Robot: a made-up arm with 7 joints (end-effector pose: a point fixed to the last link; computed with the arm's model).
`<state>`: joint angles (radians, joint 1 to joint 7).
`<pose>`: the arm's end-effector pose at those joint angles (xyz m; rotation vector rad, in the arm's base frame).
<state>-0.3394 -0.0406 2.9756 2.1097 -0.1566 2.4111 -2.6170</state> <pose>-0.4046 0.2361 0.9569 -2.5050 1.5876 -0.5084</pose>
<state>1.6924 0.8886 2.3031 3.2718 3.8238 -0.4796 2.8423</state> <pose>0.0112 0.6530 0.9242 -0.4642 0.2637 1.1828</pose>
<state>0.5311 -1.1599 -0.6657 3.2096 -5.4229 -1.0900 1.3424</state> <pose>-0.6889 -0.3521 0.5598 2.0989 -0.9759 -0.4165</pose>
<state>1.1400 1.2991 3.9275 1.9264 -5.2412 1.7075 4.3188</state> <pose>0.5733 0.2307 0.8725 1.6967 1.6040 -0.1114</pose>
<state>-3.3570 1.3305 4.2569 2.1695 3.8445 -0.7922 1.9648</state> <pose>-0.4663 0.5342 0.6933 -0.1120 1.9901 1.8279</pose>
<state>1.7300 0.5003 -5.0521 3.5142 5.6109 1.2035 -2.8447</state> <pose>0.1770 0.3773 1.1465 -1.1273 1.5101 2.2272</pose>
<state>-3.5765 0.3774 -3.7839 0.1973 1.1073 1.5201 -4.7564</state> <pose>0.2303 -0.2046 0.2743 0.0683 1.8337 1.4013</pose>
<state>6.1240 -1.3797 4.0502 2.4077 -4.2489 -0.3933 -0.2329</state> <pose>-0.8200 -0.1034 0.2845 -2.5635 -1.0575 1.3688</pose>
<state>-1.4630 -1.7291 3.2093 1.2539 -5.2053 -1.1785 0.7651</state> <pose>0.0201 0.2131 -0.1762 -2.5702 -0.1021 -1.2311</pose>
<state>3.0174 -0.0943 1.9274 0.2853 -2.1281 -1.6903 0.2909</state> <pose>0.1007 -0.2188 0.3034 -1.8452 -0.6524 -1.5985</pose>
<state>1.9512 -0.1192 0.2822 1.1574 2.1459 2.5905 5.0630</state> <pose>-0.3745 0.3442 0.7258 0.8491 -0.7964 1.5389</pose>
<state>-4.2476 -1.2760 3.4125 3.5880 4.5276 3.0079 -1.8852</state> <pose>0.1242 -0.5435 0.8149 -2.3061 0.8726 0.8230</pose>
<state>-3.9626 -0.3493 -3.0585 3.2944 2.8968 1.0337 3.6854</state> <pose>0.0722 -0.0887 1.2801 -0.8058 0.8057 2.5014</pose>
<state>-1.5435 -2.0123 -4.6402 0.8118 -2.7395 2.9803 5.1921</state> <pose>0.4778 0.1252 0.3486 -1.0884 -1.4640 -0.3219</pose>
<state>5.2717 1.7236 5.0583 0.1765 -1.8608 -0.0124 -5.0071</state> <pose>-0.3143 0.1159 0.3154 -1.4974 1.3576 2.1778</pose>
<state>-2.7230 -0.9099 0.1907 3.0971 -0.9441 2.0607 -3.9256</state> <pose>0.5475 0.3227 0.9280 -1.7972 0.0175 2.1139</pose>
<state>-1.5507 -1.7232 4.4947 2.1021 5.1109 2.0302 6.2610</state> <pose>-0.4335 0.5849 0.1366 0.5163 2.3956 -0.7756</pose>
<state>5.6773 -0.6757 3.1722 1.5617 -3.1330 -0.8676 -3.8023</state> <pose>-0.5210 0.3397 0.3134 0.1136 -3.1094 0.0158</pose>
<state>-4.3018 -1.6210 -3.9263 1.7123 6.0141 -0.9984 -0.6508</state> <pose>-0.0881 -0.6382 0.0107 2.0804 0.2688 0.1446</pose>
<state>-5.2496 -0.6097 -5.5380 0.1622 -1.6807 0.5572 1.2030</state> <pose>0.0009 0.3460 0.2915 1.1684 2.0712 1.4975</pose>
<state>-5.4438 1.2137 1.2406 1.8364 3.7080 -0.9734 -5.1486</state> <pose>-0.0549 0.6848 0.4610 0.0453 -1.5873 -0.2647</pose>
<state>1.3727 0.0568 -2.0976 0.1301 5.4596 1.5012 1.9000</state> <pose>0.0987 -0.1720 0.1683 1.0023 -1.4523 -0.7166</pose>
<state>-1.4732 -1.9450 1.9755 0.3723 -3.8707 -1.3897 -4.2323</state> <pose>0.2674 -0.0918 0.4026 0.4008 -0.0401 -2.1264</pose>
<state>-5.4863 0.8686 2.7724 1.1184 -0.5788 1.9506 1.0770</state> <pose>-0.3312 0.0017 0.8417 -1.0662 -2.7593 -0.2943</pose>
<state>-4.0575 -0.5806 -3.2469 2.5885 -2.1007 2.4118 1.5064</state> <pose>0.2657 -0.5042 0.9905 -0.7779 -1.3449 0.2106</pose>
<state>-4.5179 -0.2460 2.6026 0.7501 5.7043 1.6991 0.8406</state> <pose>-0.1987 -0.3803 0.2535 -0.7674 2.3483 1.9236</pose>
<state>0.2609 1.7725 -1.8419 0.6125 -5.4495 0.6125 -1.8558</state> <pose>0.0314 -0.4683 0.5630 1.9736 -0.1459 -1.3531</pose>
